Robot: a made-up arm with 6 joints. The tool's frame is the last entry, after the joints. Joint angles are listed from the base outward.
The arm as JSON. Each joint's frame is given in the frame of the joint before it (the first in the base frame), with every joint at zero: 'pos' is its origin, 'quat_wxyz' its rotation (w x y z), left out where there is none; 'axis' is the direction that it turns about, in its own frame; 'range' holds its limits. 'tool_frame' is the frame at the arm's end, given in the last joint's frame.
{
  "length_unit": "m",
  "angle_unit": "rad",
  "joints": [
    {
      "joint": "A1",
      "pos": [
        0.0,
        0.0,
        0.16
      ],
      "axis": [
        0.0,
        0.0,
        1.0
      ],
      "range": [
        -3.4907,
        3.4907
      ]
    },
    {
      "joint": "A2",
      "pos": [
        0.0,
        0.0,
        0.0
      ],
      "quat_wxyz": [
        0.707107,
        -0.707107,
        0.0,
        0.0
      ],
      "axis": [
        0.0,
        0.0,
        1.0
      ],
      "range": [
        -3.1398,
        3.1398
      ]
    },
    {
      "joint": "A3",
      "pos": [
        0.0,
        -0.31,
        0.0
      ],
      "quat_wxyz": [
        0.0,
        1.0,
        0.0,
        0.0
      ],
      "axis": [
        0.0,
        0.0,
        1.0
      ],
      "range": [
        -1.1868,
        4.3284
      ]
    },
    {
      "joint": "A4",
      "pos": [
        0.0,
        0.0,
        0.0
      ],
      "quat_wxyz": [
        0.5,
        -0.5,
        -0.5,
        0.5
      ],
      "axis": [
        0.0,
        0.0,
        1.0
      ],
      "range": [
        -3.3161,
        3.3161
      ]
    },
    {
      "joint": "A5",
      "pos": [
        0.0,
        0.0,
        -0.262
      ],
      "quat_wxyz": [
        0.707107,
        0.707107,
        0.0,
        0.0
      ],
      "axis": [
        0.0,
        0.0,
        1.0
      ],
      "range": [
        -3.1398,
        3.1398
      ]
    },
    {
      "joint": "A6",
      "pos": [
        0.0,
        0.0,
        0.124
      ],
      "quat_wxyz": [
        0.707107,
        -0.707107,
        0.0,
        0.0
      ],
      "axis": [
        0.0,
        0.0,
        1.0
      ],
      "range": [
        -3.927,
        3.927
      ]
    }
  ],
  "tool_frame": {
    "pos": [
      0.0,
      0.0,
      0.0
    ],
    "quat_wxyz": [
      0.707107,
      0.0,
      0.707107,
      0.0
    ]
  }
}
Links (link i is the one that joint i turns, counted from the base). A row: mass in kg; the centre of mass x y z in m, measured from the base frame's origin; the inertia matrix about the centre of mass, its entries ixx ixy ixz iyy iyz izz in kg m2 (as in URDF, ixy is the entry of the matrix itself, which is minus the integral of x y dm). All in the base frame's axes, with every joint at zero. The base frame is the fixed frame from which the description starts. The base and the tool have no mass.
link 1: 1.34; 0.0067 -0.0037 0.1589; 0.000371 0 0 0.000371 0 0.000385
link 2: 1.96; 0.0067 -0.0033 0.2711; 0.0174 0 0 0.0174 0 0.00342
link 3: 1.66; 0.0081 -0.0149 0.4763; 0.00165 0 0 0.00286 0 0.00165
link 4: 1.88; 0.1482 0.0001 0.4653; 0.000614 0 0 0.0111 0 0.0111
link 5: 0.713; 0.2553 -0.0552 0.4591; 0.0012 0 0 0.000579 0 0.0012
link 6: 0.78; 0.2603 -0.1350 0.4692; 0.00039 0 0 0.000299 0 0.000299
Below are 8 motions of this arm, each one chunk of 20 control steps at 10 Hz.
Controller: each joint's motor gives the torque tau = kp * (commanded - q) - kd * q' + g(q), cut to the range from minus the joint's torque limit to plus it. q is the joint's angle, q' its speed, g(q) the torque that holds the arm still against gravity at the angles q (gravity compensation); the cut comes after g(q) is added. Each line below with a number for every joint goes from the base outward.
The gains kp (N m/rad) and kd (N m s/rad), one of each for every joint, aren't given. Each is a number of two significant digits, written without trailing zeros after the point. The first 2 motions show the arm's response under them.
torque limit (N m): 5.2 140 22 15 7.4 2.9
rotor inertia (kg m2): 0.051 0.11 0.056 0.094 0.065 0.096
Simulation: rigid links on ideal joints. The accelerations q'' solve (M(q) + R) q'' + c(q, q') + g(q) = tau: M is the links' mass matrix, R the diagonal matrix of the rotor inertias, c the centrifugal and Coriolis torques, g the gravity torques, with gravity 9.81 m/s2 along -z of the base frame. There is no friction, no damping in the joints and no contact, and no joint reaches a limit. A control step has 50 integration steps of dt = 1/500 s. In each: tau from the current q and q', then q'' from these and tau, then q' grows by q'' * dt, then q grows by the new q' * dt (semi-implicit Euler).
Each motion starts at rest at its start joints. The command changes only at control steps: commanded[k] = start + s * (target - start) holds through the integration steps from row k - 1 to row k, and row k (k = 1, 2, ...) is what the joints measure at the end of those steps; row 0 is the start. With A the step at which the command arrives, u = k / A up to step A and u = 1 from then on. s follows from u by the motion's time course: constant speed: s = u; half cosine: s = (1 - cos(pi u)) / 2; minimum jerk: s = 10 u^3 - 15 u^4 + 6 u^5; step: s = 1 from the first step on.
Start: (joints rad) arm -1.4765 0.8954 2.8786 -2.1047 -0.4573 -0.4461
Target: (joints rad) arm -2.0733 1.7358 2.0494 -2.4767 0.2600 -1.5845
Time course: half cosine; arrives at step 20
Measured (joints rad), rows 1 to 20:
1: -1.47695 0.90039 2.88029 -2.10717 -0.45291 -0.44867
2: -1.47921 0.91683 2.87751 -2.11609 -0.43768 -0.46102
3: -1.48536 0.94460 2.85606 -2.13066 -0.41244 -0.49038
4: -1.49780 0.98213 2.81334 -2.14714 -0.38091 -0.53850
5: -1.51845 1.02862 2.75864 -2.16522 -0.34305 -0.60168
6: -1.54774 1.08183 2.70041 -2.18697 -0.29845 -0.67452
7: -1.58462 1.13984 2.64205 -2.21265 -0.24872 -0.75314
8: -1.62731 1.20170 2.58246 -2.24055 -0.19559 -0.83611
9: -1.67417 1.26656 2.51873 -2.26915 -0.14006 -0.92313
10: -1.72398 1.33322 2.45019 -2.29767 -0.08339 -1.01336
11: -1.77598 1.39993 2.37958 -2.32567 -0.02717 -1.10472
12: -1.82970 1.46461 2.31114 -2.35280 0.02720 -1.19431
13: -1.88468 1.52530 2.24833 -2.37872 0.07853 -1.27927
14: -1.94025 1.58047 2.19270 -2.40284 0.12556 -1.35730
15: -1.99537 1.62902 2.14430 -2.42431 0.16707 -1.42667
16: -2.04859 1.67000 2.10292 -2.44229 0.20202 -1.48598
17: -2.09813 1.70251 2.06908 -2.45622 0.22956 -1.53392
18: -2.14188 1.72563 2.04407 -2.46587 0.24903 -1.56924
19: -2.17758 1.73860 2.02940 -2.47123 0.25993 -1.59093
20: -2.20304 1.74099 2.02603 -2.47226 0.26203 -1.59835
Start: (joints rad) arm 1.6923 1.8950 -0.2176 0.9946 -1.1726 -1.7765
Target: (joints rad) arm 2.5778 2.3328 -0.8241 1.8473 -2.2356 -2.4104
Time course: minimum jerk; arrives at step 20
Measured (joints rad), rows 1 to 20:
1: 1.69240 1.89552 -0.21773 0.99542 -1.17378 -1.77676
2: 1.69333 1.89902 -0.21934 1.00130 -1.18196 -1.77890
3: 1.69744 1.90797 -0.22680 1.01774 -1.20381 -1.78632
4: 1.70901 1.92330 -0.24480 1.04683 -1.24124 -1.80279
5: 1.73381 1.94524 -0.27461 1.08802 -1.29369 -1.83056
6: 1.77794 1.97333 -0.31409 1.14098 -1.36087 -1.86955
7: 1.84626 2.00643 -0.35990 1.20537 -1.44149 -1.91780
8: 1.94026 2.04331 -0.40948 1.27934 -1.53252 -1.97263
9: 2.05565 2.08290 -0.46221 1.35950 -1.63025 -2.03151
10: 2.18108 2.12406 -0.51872 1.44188 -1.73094 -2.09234
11: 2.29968 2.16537 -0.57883 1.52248 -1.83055 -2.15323
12: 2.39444 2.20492 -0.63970 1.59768 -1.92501 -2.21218
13: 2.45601 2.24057 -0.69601 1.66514 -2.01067 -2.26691
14: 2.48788 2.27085 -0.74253 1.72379 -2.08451 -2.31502
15: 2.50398 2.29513 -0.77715 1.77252 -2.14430 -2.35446
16: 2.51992 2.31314 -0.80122 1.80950 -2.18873 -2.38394
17: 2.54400 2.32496 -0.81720 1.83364 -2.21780 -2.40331
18: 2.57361 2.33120 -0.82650 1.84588 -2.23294 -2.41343
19: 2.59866 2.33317 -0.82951 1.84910 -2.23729 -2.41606
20: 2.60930 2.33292 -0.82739 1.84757 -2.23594 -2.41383
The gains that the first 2 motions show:
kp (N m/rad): 10 270 25 26 20 8.6
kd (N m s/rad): 0.32 5.9 0.83 0.77 0.48 0.43
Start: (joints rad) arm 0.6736 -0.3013 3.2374 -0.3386 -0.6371 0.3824
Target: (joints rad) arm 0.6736 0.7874 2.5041 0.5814 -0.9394 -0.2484
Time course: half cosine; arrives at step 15
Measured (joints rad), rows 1 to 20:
1: 0.67169 -0.28857 3.23902 -0.32853 -0.64031 0.38009
2: 0.66619 -0.24807 3.23070 -0.29337 -0.65156 0.36872
3: 0.65942 -0.18408 3.19104 -0.23652 -0.67009 0.34112
4: 0.65387 -0.10294 3.12161 -0.17042 -0.69259 0.29540
5: 0.65037 -0.00546 3.04088 -0.09566 -0.71873 0.23553
6: 0.65197 0.10310 2.96008 -0.00786 -0.74860 0.16817
7: 0.66240 0.21656 2.88247 0.08982 -0.78044 0.09912
8: 0.67786 0.33110 2.80702 0.18864 -0.81232 0.03147
9: 0.68695 0.44242 2.73027 0.28183 -0.84306 -0.03372
10: 0.68646 0.54546 2.65380 0.36714 -0.87151 -0.09541
11: 0.68347 0.63571 2.58571 0.44258 -0.89628 -0.15143
12: 0.68304 0.70870 2.53239 0.50416 -0.91625 -0.19877
13: 0.68563 0.76079 2.49561 0.54882 -0.93067 -0.23444
14: 0.68992 0.79006 2.47503 0.57498 -0.93892 -0.25633
15: 0.69450 0.79551 2.47000 0.58131 -0.94055 -0.26350
16: 0.69634 0.78868 2.48638 0.57759 -0.93883 -0.25837
17: 0.69092 0.78482 2.51444 0.58008 -0.93887 -0.24847
18: 0.67755 0.78458 2.52622 0.58680 -0.94013 -0.24198
19: 0.66166 0.78570 2.51646 0.58653 -0.93993 -0.24194
20: 0.65091 0.78797 2.50105 0.58059 -0.93907 -0.24610

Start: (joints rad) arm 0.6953 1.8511 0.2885 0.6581 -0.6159 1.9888
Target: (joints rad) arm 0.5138 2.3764 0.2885 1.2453 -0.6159 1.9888
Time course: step
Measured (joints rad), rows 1 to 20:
1: 0.65171 2.39608 0.81231 1.19053 -0.61461 1.98392
2: 0.53592 2.48892 0.29380 1.55767 -0.62018 1.97261
3: 0.44536 2.39110 -0.25884 1.27062 -0.62065 1.97736
4: 0.38950 2.40343 -0.10595 1.05598 -0.61463 1.99731
5: 0.36806 2.40573 0.30242 1.19820 -0.61576 2.00705
6: 0.40568 2.34122 0.51675 1.33521 -0.61679 1.99690
7: 0.49034 2.32531 0.53545 1.27938 -0.61398 1.97988
8: 0.59263 2.36856 0.40250 1.21898 -0.61460 1.97066
9: 0.66990 2.39884 0.20351 1.24212 -0.61791 1.97553
10: 0.66746 2.39747 0.11602 1.26078 -0.61806 1.98987
11: 0.59142 2.38451 0.19759 1.24603 -0.61602 2.00142
12: 0.49909 2.37118 0.33323 1.24175 -0.61542 2.00094
13: 0.43469 2.35986 0.39224 1.24979 -0.61551 1.99083
14: 0.41287 2.36538 0.36112 1.24834 -0.61528 1.98100
15: 0.43338 2.38029 0.28526 1.24080 -0.61567 1.97890
16: 0.48266 2.38646 0.22671 1.23916 -0.61638 1.98460
17: 0.53436 2.38295 0.23094 1.24276 -0.61637 1.99230
18: 0.56673 2.37660 0.28162 1.24707 -0.61595 1.99568
19: 0.57384 2.37087 0.32437 1.25031 -0.61578 1.99302
20: 0.56013 2.37008 0.32922 1.25043 -0.61579 1.98773

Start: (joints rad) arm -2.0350 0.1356 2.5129 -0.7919 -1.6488 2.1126
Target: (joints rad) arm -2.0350 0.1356 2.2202 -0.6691 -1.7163 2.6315
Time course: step
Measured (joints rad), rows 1 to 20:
1: -2.05686 0.10744 2.33531 -0.67472 -1.71308 2.26921
2: -2.08139 0.13707 2.18378 -0.60226 -1.75002 2.60265
3: -2.03577 0.16149 2.12077 -0.67435 -1.71160 2.83440
4: -1.96266 0.15106 2.12252 -0.71957 -1.70047 2.84627
5: -1.96259 0.13906 2.19294 -0.68375 -1.72129 2.70969
6: -2.03329 0.12739 2.25891 -0.64598 -1.72301 2.56981
7: -2.09668 0.12313 2.28426 -0.65036 -1.71268 2.52190
8: -2.09982 0.12821 2.26345 -0.66813 -1.71386 2.56514
9: -2.04775 0.13660 2.21903 -0.67265 -1.71866 2.63740
10: -1.99524 0.14264 2.18642 -0.67198 -1.71705 2.67946
11: -1.98843 0.14279 2.18256 -0.67493 -1.71489 2.67399
12: -2.01980 0.13811 2.20320 -0.67409 -1.71611 2.64185
13: -2.05233 0.13279 2.23094 -0.66727 -1.71705 2.61430
14: -2.06230 0.13043 2.24648 -0.66291 -1.71632 2.60831
15: -2.05100 0.13197 2.24132 -0.66484 -1.71599 2.62017
16: -2.03285 0.13563 2.22268 -0.66919 -1.71637 2.63542
17: -2.02156 0.13858 2.20607 -0.67203 -1.71643 2.64250
18: -2.02188 0.13889 2.20253 -0.67234 -1.71621 2.63955
19: -2.02995 0.13686 2.21181 -0.67059 -1.71623 2.63219
20: -2.03894 0.13440 2.22488 -0.66814 -1.71636 2.62699

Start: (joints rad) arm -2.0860 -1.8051 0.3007 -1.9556 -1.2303 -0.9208
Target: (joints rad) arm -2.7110 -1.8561 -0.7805 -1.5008 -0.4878 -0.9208
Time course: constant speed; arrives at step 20
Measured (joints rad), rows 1 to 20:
1: -2.08840 -1.81137 0.27234 -1.93840 -1.19436 -0.92094
2: -2.09700 -1.81428 0.20880 -1.90563 -1.13915 -0.92132
3: -2.11503 -1.81181 0.12952 -1.87749 -1.10536 -0.92137
4: -2.14545 -1.81339 0.05622 -1.85676 -1.07665 -0.92080
5: -2.18911 -1.81780 0.00516 -1.83633 -1.03635 -0.92019
6: -2.24349 -1.82131 -0.03091 -1.81430 -0.99555 -0.92015
7: -2.30400 -1.82434 -0.07208 -1.79257 -0.96031 -0.92065
8: -2.36575 -1.82668 -0.12773 -1.77110 -0.92430 -0.92123
9: -2.42378 -1.82836 -0.19234 -1.74856 -0.88591 -0.92140
10: -2.47315 -1.83062 -0.25512 -1.72513 -0.84847 -0.92107
11: -2.50980 -1.83345 -0.30993 -1.70194 -0.81205 -0.92057
12: -2.53220 -1.83623 -0.35899 -1.67925 -0.77498 -0.92032
13: -2.54214 -1.83886 -0.40855 -1.65637 -0.73756 -0.92047
14: -2.54433 -1.84138 -0.46225 -1.63294 -0.70058 -0.92080
15: -2.54538 -1.84385 -0.51901 -1.60939 -0.66374 -0.92100
16: -2.55236 -1.84641 -0.57550 -1.58626 -0.62664 -0.92096
17: -2.57098 -1.84901 -0.62965 -1.56362 -0.58947 -0.92077
18: -2.60404 -1.85158 -0.68198 -1.54122 -0.55233 -0.92063
19: -2.65057 -1.85411 -0.73432 -1.51887 -0.51516 -0.92065
20: -2.70605 -1.85664 -0.78794 -1.49651 -0.47794 -0.92078

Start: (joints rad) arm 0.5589 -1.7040 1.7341 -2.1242 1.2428 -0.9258
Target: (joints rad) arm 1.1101 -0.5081 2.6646 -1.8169 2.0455 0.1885
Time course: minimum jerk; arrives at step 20
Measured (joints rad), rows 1 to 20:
1: 0.55891 -1.70248 1.73650 -2.12405 1.24368 -0.92534
2: 0.55904 -1.69279 1.75044 -2.12279 1.24981 -0.92155
3: 0.55973 -1.66923 1.77799 -2.11846 1.26620 -0.90848
4: 0.56194 -1.62854 1.81544 -2.10932 1.29439 -0.87955
5: 0.56722 -1.56923 1.86007 -2.09473 1.33403 -0.83075
6: 0.57752 -1.49227 1.91154 -2.07506 1.38484 -0.76216
7: 0.59511 -1.40043 1.97159 -2.05130 1.44569 -0.67714
8: 0.62245 -1.29748 2.04164 -2.02471 1.51426 -0.58043
9: 0.66215 -1.18755 2.12068 -1.99645 1.58783 -0.47658
10: 0.71671 -1.07481 2.20493 -1.96735 1.66365 -0.36942
11: 0.78810 -0.96346 2.28936 -1.93813 1.73879 -0.26242
12: 0.87696 -0.85775 2.36956 -1.90960 1.81022 -0.15923
13: 0.98113 -0.76180 2.44286 -1.88273 1.87519 -0.06383
14: 1.09415 -0.67910 2.50784 -1.85852 1.93136 0.01985
15: 1.20443 -0.61206 2.56303 -1.83791 1.97694 0.08857
16: 1.29654 -0.56190 2.60619 -1.82178 2.01087 0.14035
17: 1.35499 -0.52867 2.63531 -1.81092 2.03304 0.17477
18: 1.36939 -0.51118 2.65083 -1.80575 2.04450 0.19299
19: 1.33827 -0.50635 2.65705 -1.80585 2.04763 0.19777
20: 1.26954 -0.50846 2.66114 -1.80958 2.04635 0.19373

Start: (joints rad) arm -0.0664 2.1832 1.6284 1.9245 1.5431 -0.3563
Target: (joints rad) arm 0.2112 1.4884 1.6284 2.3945 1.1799 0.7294
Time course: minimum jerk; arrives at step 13
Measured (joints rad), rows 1 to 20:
1: -0.06647 2.18036 1.62491 1.92617 1.54170 -0.35470
2: -0.06676 2.16286 1.60747 1.93746 1.53249 -0.34220
3: -0.06668 2.12201 1.58433 1.96675 1.50945 -0.30123
4: -0.06425 2.05536 1.57358 2.01384 1.47313 -0.21607
5: -0.05699 1.96552 1.58424 2.07256 1.42719 -0.08360
6: -0.04282 1.86109 1.61249 2.13701 1.37507 0.08380
7: -0.01997 1.75416 1.64482 2.20270 1.32124 0.26386
8: 0.01321 1.65682 1.66727 2.26505 1.27130 0.43330
9: 0.05763 1.57825 1.67386 2.31905 1.23002 0.57445
10: 0.11243 1.52343 1.66829 2.36013 1.20037 0.67724
11: 0.17452 1.49308 1.65855 2.38541 1.18348 0.73825
12: 0.23889 1.48371 1.64923 2.39544 1.17809 0.75987
13: 0.29956 1.48675 1.63796 2.39601 1.17958 0.75164
14: 0.35072 1.49033 1.62161 2.39672 1.18094 0.73134
15: 0.38808 1.49138 1.61295 2.40020 1.18008 0.71705
16: 0.40918 1.49036 1.61766 2.40148 1.17958 0.71622
17: 0.41284 1.48810 1.62885 2.39897 1.18001 0.72453
18: 0.39906 1.48649 1.63772 2.39627 1.18009 0.73302
19: 0.36942 1.48653 1.63857 2.39578 1.17983 0.73588
20: 0.32701 1.48787 1.63213 2.39649 1.17986 0.73323

